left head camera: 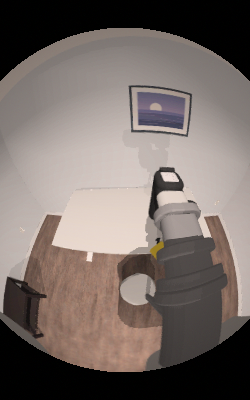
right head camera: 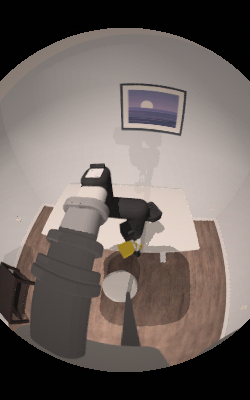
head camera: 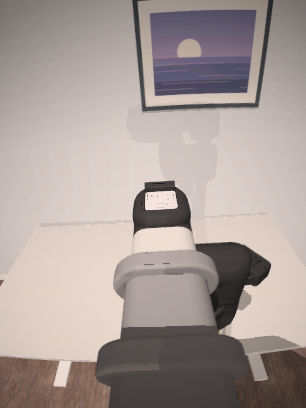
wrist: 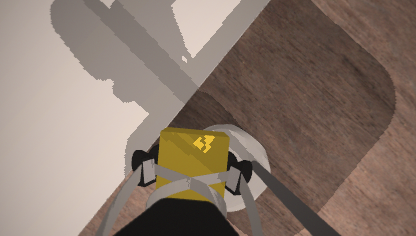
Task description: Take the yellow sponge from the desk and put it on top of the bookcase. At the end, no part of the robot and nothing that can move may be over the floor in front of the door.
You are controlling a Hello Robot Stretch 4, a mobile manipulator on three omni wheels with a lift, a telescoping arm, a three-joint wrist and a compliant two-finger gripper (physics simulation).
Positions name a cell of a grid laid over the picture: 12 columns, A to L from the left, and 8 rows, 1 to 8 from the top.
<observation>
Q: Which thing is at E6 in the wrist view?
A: My gripper.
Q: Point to a white desk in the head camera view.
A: C7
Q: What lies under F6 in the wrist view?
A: A yellow sponge.
</observation>
